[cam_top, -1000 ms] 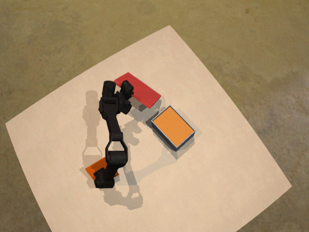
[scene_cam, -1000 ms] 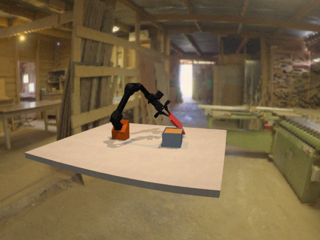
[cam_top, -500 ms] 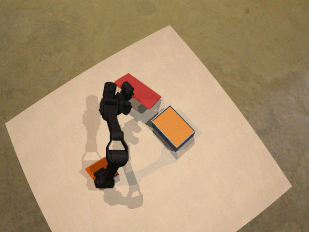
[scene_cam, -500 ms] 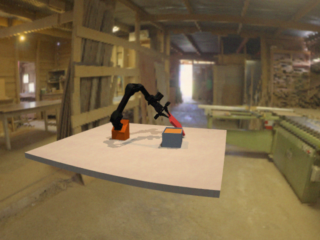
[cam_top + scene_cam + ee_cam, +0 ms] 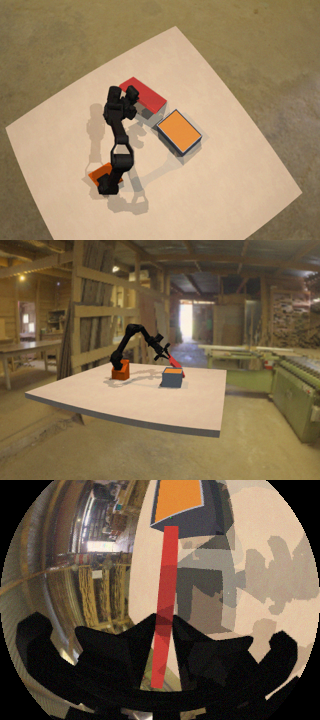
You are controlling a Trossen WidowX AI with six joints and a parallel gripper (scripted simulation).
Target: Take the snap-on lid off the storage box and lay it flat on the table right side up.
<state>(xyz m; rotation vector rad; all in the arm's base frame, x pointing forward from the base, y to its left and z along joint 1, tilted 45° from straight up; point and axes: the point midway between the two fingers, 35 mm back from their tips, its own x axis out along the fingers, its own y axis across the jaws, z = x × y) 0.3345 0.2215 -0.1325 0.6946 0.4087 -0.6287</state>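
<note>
Right now the red lid is 6 cm below my gripper tip, 5 cm ahead of it and 3 cm to the left of it. Also, from my gripper tip: storage box: 24 cm to the right, 10 cm below, 9 cm ahead.
</note>
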